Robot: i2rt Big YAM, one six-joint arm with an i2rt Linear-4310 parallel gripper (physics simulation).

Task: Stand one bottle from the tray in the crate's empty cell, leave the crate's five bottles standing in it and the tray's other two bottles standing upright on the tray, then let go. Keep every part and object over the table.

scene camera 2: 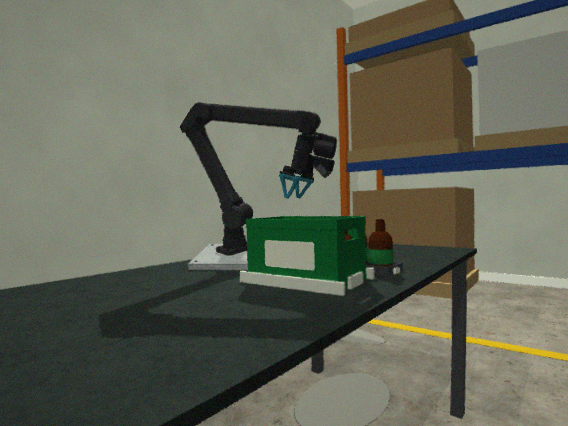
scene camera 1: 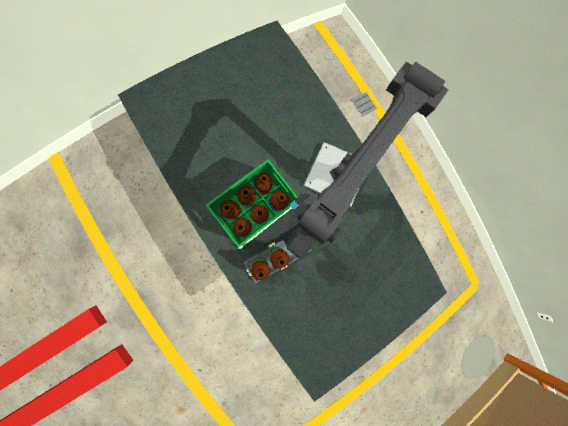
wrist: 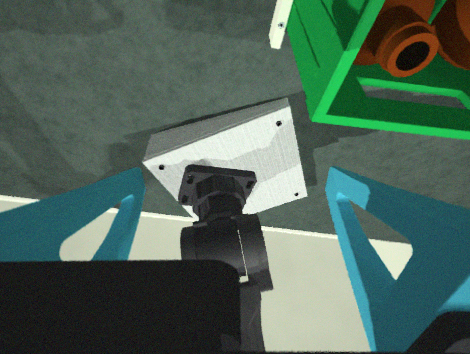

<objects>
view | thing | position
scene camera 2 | my gripper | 292, 198
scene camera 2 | green-labelled bottle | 380, 244
</objects>
